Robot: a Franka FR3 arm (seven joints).
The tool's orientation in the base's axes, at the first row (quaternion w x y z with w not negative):
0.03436 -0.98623 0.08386 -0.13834
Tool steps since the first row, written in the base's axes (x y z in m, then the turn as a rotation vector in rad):
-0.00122 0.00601 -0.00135 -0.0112 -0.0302 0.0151
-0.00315 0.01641 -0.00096 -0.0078 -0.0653 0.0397
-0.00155 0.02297 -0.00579 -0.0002 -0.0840 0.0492
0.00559 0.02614 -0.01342 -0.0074 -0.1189 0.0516
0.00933 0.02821 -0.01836 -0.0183 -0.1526 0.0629
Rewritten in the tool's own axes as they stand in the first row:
-0.00257 -0.00560 0.00122 -0.0013 0.0301 -0.0190
-0.00611 -0.01556 0.00077 0.0146 0.0618 -0.0432
-0.00703 -0.02182 0.00615 0.0276 0.0782 -0.0510
-0.00286 -0.02536 0.01560 0.0276 0.1134 -0.0569
-0.00100 -0.02753 0.02147 0.0262 0.1472 -0.0722

